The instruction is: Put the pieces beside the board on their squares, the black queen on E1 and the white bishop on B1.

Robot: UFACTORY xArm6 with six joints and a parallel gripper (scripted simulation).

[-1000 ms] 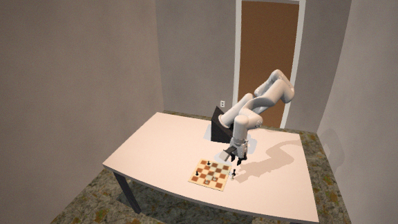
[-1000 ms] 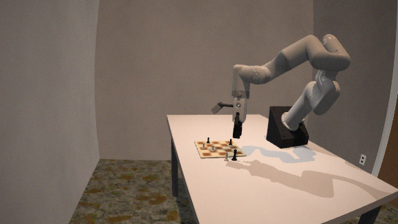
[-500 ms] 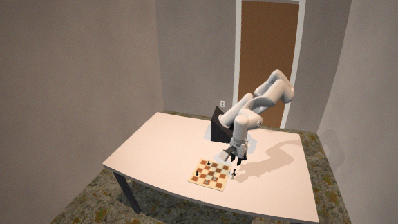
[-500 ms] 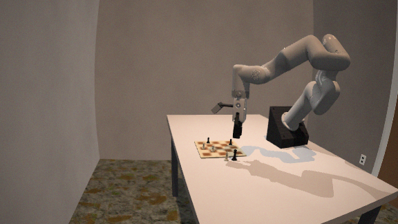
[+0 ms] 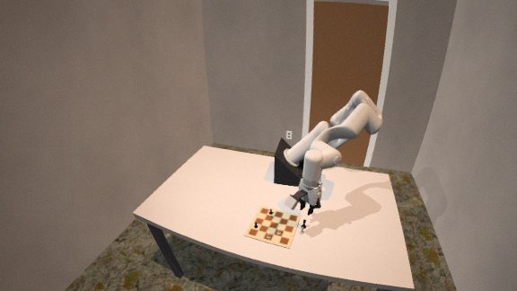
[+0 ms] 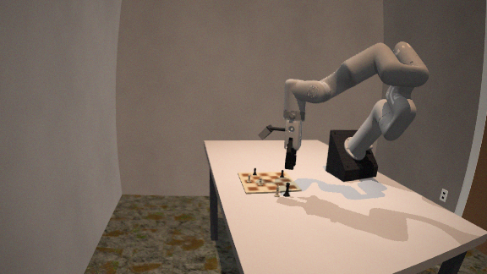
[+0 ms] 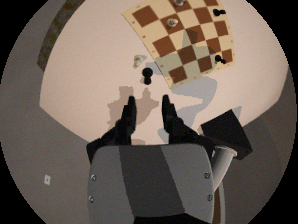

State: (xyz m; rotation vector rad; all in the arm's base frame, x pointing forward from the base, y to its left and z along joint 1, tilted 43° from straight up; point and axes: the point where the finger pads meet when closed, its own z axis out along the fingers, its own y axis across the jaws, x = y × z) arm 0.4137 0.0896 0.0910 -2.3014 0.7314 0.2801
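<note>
The black queen lies 10 cm below my hand. Also, from my hand: chessboard 2 cm ahead, 14 cm to the right, 13 cm below; white bishop 4 cm ahead, 11 cm below.
</note>
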